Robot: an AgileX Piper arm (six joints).
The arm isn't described. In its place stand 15 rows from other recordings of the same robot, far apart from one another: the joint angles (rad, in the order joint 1, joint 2, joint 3, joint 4, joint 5, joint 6), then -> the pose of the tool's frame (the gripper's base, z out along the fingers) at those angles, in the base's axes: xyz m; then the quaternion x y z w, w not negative.
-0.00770, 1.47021, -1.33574, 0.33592, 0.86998, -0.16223 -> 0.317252 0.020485 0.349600 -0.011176 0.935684 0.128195 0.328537
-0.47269, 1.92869, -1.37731, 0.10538, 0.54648, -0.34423 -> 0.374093 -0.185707 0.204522 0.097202 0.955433 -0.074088 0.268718
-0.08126, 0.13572, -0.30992, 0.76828, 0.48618, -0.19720 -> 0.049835 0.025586 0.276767 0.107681 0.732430 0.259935 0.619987
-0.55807, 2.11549, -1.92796, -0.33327, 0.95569, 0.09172 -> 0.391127 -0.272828 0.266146 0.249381 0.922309 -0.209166 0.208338
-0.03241, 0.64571, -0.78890, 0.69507, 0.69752, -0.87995 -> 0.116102 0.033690 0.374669 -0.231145 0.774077 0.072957 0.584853
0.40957, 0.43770, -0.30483, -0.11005, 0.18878, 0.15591 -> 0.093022 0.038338 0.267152 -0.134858 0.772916 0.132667 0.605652
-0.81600, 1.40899, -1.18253, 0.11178, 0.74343, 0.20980 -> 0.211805 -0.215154 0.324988 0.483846 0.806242 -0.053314 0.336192
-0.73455, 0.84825, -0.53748, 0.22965, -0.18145, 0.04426 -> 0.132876 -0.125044 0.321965 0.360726 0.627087 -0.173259 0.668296
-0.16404, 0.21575, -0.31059, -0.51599, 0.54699, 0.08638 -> 0.054325 -0.032663 0.261777 -0.003967 0.803203 -0.253985 0.538833
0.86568, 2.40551, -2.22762, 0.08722, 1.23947, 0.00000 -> 0.323955 0.392209 0.195116 -0.407733 0.904188 0.088997 0.090976
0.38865, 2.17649, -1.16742, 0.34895, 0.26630, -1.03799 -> 0.364017 0.157905 0.063137 -0.514894 0.833027 0.012951 0.201945
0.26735, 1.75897, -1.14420, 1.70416, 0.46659, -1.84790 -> 0.366825 0.142543 0.249740 -0.280807 0.787474 0.229871 0.498188
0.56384, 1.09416, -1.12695, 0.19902, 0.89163, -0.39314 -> 0.175187 0.127336 0.381418 -0.397733 0.826340 0.128140 0.377558
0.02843, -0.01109, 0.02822, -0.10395, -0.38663, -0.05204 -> 0.047349 0.004908 0.237914 -0.063269 0.525848 -0.040490 0.847255
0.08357, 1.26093, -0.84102, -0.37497, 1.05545, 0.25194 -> 0.214845 -0.011105 0.258324 0.005853 0.981366 -0.152538 0.116702
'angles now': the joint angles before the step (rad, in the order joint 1, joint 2, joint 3, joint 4, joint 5, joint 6). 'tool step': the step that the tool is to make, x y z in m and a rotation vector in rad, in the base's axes. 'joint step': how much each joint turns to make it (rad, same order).
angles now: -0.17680 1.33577 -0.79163 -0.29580 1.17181 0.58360
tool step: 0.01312 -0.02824 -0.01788 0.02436 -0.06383 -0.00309
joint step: -0.12965 0.07950 -0.00001 0.01921 -0.16685 -0.09733
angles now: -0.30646 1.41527 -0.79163 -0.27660 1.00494 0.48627
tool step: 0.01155 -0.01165 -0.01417 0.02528 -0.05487 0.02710
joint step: -0.04928 0.06083 -0.00042 0.03588 -0.12288 -0.07082
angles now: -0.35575 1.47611 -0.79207 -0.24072 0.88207 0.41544
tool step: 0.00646 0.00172 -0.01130 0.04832 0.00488 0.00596
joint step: -0.00036 0.04554 -0.00109 0.05291 -0.02897 -0.03257
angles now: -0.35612 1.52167 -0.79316 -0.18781 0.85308 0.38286
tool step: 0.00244 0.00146 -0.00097 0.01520 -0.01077 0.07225
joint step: 0.00000 0.00333 0.00001 0.03006 -0.01983 -0.08865
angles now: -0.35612 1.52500 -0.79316 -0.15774 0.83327 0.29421
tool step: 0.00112 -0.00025 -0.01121 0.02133 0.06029 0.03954
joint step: 0.00000 0.04461 -0.00001 0.00434 0.01440 -0.04437
